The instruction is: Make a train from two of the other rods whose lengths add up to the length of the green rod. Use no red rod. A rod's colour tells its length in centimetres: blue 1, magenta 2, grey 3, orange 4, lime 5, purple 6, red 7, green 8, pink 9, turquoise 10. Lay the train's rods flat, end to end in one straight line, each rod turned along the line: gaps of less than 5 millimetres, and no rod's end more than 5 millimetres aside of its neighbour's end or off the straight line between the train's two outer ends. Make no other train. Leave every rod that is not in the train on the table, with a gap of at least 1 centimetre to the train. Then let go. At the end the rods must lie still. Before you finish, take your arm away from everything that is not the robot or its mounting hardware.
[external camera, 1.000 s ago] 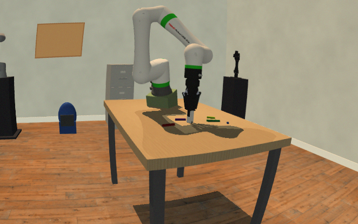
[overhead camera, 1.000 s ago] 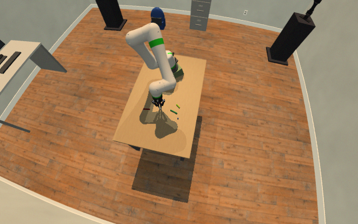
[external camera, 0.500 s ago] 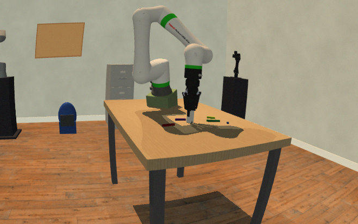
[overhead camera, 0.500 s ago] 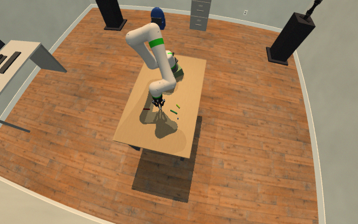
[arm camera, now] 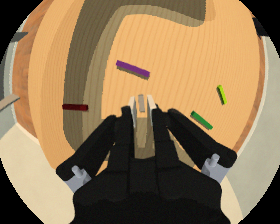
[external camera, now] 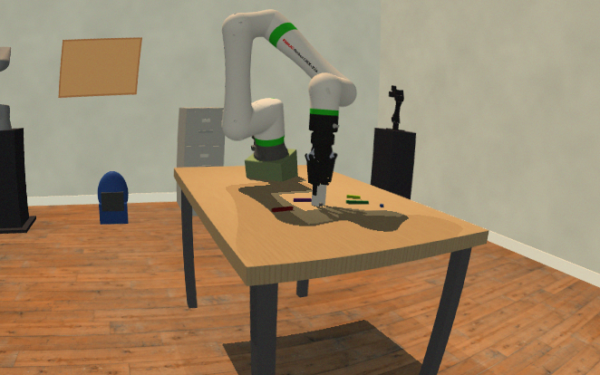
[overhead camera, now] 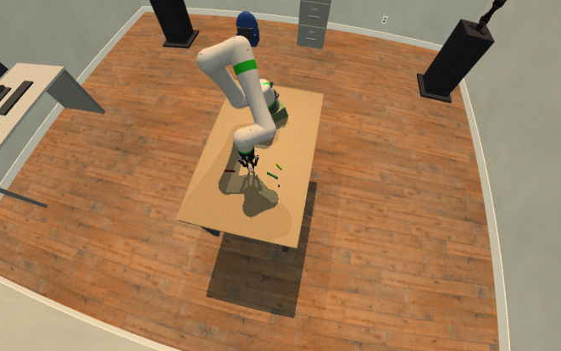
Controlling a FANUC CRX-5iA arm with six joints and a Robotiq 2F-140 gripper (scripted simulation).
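The grey rod lies 3 cm below my hand. The rest, counted from my hand: red rod (4 cm ahead, 14 cm to the right, 3 cm below); then purple rod (6 cm behind, 3 cm to the right, 3 cm below); then green rod (1 cm ahead, 15 cm to the left, 3 cm below).
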